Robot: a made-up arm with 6 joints. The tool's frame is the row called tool.
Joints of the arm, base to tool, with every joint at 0 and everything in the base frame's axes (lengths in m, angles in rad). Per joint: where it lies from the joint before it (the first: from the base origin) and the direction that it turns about. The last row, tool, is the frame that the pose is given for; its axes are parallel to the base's.
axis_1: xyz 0 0 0.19 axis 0 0 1
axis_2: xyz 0 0.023 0 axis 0 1 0
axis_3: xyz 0 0 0.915 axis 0 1 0
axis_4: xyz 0 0 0.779 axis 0 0 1
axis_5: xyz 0 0 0 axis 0 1 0
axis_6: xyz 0 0 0.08 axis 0 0 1
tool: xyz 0 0 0
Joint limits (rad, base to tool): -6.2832..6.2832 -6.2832..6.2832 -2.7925..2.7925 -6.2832..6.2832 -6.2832..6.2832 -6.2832..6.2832
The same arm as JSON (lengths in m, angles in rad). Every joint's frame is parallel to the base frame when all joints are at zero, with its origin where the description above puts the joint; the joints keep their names.
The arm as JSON. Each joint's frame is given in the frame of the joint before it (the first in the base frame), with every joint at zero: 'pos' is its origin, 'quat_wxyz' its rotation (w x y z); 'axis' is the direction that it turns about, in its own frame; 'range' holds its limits. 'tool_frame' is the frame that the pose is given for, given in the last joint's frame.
{"length_unit": "m", "angle_unit": "rad", "joints": [{"joint": "axis_1", "pos": [0.0, 0.0, 0.19], "quat_wxyz": [1.0, 0.0, 0.0, 0.0], "axis": "+z", "range": [-6.2832, 6.2832]}, {"joint": "axis_2", "pos": [0.0, 0.023, 0.0], "quat_wxyz": [1.0, 0.0, 0.0, 0.0], "axis": "+y", "range": [-6.2832, 6.2832]}, {"joint": "axis_3", "pos": [0.0, 0.0, 0.915], "quat_wxyz": [1.0, 0.0, 0.0, 0.0], "axis": "+y", "range": [-2.7925, 2.7925]}, {"joint": "axis_4", "pos": [0.0, 0.0, 0.779], "quat_wxyz": [1.0, 0.0, 0.0, 0.0], "axis": "+z", "range": [-6.2832, 6.2832]}, {"joint": "axis_5", "pos": [0.0, 0.0, 0.0], "quat_wxyz": [1.0, 0.0, 0.0, 0.0], "axis": "+y", "range": [-6.2832, 6.2832]}, {"joint": "axis_6", "pos": [0.0, 0.0, 0.08], "quat_wxyz": [1.0, 0.0, 0.0, 0.0], "axis": "+z", "range": [-6.2832, 6.2832]}], "tool_frame": {"pos": [0.0, 0.0, 0.0], "quat_wxyz": [1.0, 0.0, 0.0, 0.0]}}
